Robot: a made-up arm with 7 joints. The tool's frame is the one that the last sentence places.
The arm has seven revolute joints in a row. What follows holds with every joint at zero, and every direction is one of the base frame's.
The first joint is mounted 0.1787 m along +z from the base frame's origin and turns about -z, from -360 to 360 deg.
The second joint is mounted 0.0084 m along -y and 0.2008 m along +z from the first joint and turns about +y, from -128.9 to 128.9 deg.
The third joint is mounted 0.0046 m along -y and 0.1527 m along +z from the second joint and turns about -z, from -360 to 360 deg.
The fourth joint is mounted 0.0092 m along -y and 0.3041 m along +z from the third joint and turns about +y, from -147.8 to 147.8 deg.
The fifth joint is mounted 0.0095 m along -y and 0.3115 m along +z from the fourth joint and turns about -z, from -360 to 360 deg.
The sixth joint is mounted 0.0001 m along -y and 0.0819 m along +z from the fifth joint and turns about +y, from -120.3 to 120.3 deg.
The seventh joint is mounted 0.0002 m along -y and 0.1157 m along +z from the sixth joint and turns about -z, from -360 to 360 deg.
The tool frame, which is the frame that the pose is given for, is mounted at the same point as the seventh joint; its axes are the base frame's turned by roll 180, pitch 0 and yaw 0 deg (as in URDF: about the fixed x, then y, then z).
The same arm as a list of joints. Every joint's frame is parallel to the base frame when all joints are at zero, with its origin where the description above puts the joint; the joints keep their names.
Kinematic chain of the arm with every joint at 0, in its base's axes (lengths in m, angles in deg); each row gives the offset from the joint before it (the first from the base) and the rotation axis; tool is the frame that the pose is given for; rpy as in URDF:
joint 1: xyz 0 0 0.1787 axis -z
joint 2: xyz 0 -0.0084 0.2008 axis +y
joint 3: xyz 0 -0.0046 0.1527 axis -z
joint 4: xyz 0 -0.0092 0.3041 axis +y
joint 5: xyz 0 -0.0095 0.3115 axis -z
joint 6: xyz 0 -0.0001 0.0819 axis +y
joint 7: xyz 0 -0.0002 0.1157 axis -z
tool: xyz 0 0 0 rpy 180 0 0
Joint limits (deg, base to tool): -360..360 -128.9..128.9 -360..360 -147.8..147.8 -360..360 -120.3..120.3 -360..360

